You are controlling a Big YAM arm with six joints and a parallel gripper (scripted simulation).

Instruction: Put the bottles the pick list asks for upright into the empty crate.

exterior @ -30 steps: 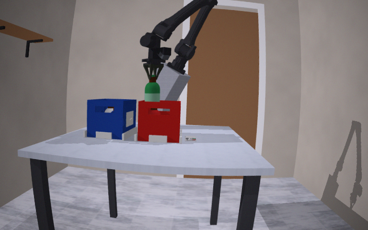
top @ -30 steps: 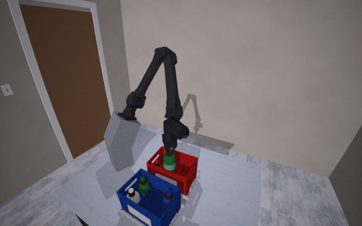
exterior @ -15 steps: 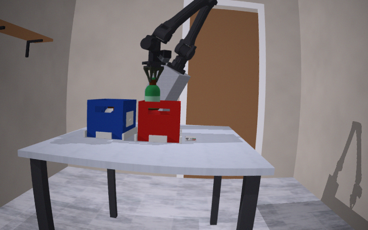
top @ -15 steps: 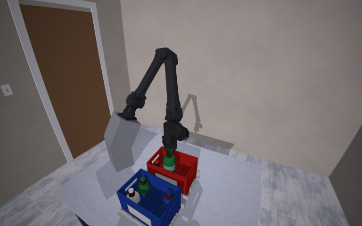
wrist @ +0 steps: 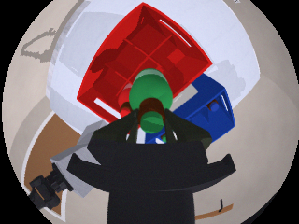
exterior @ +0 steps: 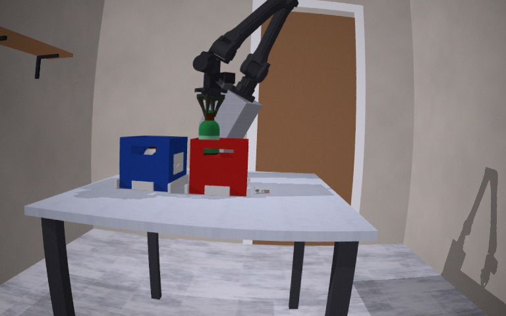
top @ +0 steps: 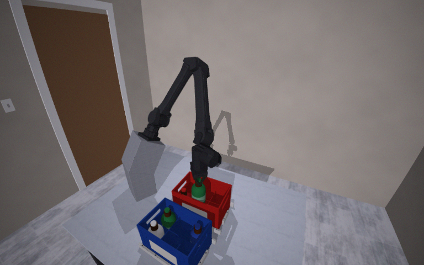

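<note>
My gripper is now 10 mm past the red crate, 50 mm to the right of it and 180 mm above it. The rest, counted from my hand: blue crate 200 mm to the right, 180 mm below; red-label bottle 100 mm behind, 10 mm to the right, 170 mm below; blue bottle 90 mm ahead, 150 mm to the right, 170 mm below.
</note>
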